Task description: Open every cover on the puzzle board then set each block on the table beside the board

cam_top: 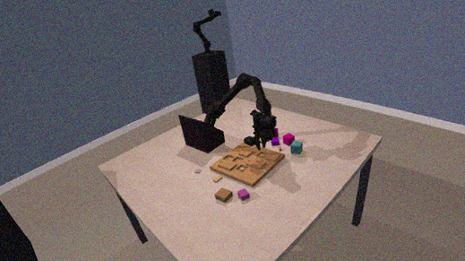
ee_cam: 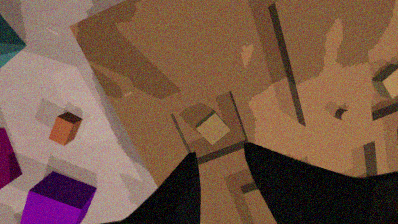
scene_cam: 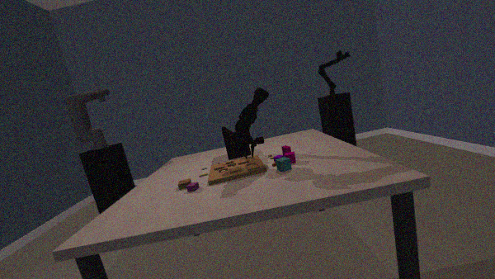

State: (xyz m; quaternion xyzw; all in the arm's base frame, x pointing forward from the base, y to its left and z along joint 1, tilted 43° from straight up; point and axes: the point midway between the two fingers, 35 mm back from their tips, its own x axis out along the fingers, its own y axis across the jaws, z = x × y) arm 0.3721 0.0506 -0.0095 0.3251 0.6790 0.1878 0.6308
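Now: the small orange block 120 mm to the left of my gripper tip, 50 mm below it and 40 mm ahead of it. Also, from my gripper tip: magenta block (210 mm to the left, 50 mm ahead, 30 mm below); brown block (360 mm to the right, 50 mm below, 30 mm ahead); teal block (150 mm to the left, 140 mm ahead, 30 mm below).
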